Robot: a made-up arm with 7 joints.
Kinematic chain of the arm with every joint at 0, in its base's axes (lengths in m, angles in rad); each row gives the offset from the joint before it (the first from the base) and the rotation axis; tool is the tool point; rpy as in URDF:
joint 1: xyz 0 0 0.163 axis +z
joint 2: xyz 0 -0.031 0.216 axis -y
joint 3: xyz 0 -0.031 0.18 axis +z
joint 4: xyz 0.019 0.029 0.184 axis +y
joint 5: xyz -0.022 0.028 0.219 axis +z
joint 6: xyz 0 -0.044 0.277 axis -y
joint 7: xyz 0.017 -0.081 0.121 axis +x
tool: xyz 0 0 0 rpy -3.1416 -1.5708 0
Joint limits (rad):
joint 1: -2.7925..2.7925
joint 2: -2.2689..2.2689
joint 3: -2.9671..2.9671
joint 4: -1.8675..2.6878
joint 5: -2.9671..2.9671
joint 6: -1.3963..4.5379
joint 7: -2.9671..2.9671
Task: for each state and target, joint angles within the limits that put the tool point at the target. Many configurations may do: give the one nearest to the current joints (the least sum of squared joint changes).
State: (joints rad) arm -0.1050 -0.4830 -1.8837 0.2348 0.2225 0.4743 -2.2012
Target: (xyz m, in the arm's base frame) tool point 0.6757 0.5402 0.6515
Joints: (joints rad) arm 0.3707 -1.1479 -2.0611 -0.4829 0.0618 0.6383 -2.2012
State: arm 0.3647 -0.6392 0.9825 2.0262 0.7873 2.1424 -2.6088
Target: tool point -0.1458 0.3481 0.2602
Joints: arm 1.0188 -0.9482 1.2945 2.1620 0.8337 1.9119 -2.6088
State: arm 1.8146 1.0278 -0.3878 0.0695 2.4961 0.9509 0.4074
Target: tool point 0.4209 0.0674 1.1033
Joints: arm 2.1171 0.8367 -0.7856 0.8870 2.3501 1.2033 0.4074
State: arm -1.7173 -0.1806 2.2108 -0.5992 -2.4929 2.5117 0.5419
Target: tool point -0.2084 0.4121 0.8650
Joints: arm -2.2875 0.0554 1.6749 -1.0564 -2.4219 2.8610 0.5419
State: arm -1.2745 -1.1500 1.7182 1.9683 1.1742 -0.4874 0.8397
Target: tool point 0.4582 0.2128 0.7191
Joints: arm -1.0338 -0.9917 1.8713 1.6004 1.2447 -0.4145 0.8397
